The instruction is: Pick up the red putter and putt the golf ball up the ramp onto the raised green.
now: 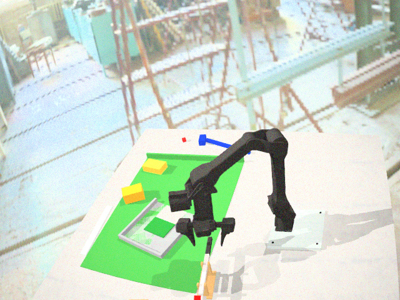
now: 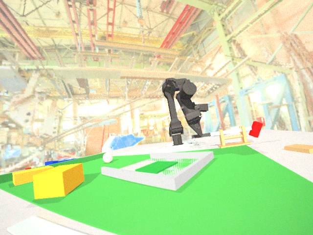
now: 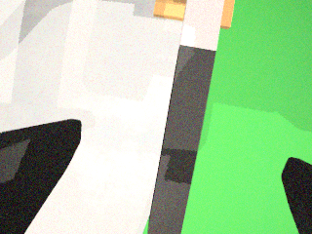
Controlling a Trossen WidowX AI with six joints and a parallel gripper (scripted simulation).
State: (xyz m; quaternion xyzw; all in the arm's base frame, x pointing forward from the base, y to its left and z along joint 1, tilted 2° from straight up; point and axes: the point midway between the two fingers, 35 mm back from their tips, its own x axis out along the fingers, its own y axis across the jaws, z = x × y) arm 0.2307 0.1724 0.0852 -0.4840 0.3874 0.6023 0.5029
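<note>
The wooden putter stand is 30 mm behind my gripper tip, 130 mm to the left of it and 30 mm below it. The rest, counted from my gripper tip: red piece: 370 mm ahead, 700 mm to the right, 60 mm below; white golf ball: 180 mm ahead, 370 mm to the right, 40 mm below.
</note>
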